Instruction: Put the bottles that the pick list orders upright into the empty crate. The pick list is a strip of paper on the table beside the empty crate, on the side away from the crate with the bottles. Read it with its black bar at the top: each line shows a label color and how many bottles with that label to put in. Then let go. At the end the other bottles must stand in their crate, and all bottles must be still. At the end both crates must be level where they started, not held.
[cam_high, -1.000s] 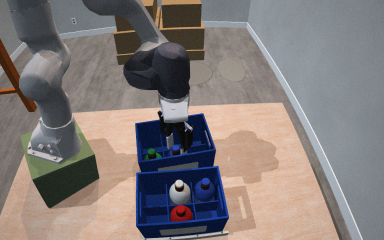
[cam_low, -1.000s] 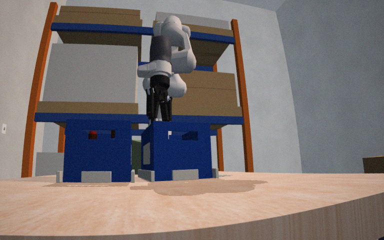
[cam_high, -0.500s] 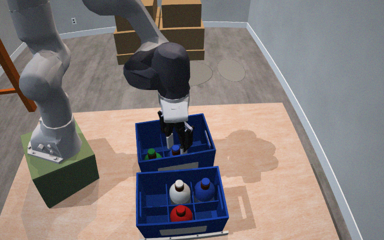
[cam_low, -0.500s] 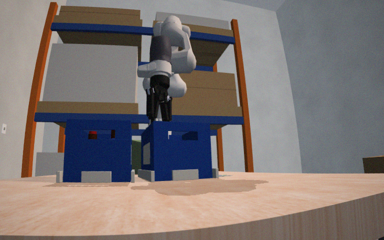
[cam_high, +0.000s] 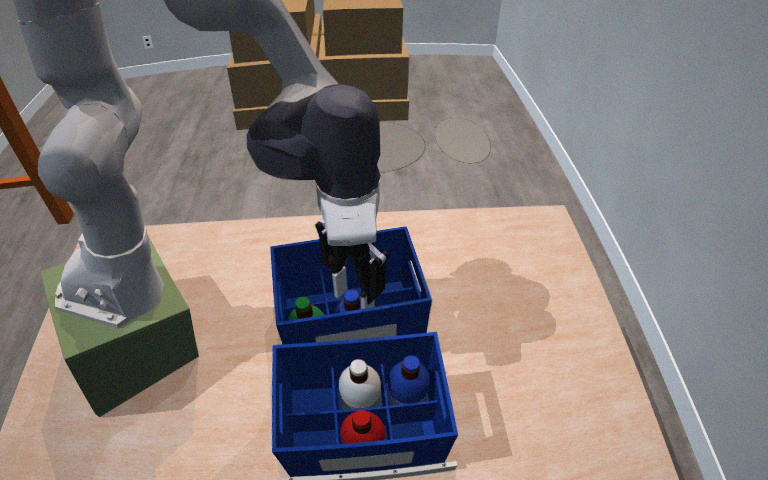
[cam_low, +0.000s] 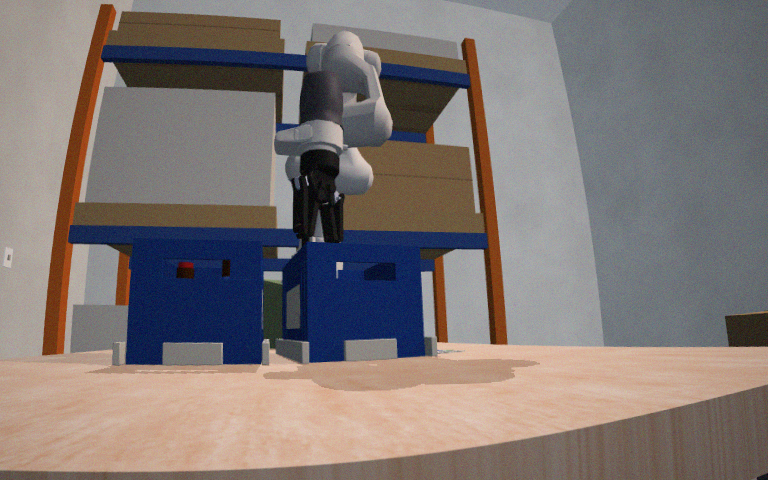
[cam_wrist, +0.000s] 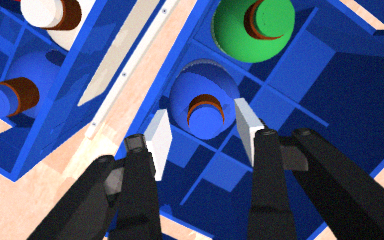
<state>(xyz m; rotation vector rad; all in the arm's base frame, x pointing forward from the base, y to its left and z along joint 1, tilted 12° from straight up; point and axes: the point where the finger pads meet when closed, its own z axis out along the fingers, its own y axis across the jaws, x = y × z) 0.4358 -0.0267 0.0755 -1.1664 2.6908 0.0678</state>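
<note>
My hand is 14 cm to the left of the white bottle and 8 cm above it. Round my hand: red bottle 23 cm to the right, 8 cm below; green-labelled bottle 9 cm behind, 8 cm below, 1 cm to the right; blue bottle 14 cm to the right, 9 cm ahead, 8 cm below.
</note>
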